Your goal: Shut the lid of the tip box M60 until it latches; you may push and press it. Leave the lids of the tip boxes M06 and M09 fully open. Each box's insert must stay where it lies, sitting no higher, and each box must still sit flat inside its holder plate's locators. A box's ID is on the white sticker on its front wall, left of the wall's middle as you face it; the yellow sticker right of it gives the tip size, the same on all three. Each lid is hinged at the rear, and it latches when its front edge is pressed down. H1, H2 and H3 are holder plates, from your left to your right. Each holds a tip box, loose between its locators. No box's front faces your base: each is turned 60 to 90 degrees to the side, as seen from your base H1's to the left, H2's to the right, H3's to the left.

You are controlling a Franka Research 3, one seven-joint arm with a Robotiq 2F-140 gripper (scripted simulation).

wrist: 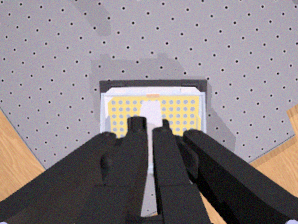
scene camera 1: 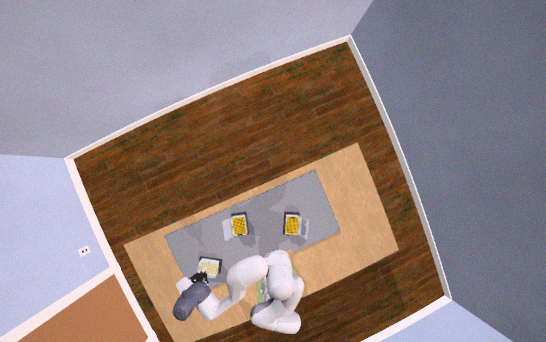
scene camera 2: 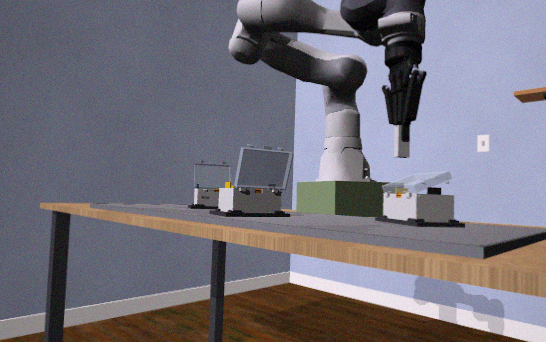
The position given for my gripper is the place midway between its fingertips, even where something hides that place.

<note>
I see my gripper (scene camera 2: 401, 157), a tip box (scene camera 2: 431, 207) and a dark holder plate (wrist: 128, 83).
My gripper is seen too in the wrist view (wrist: 151, 115).
</note>
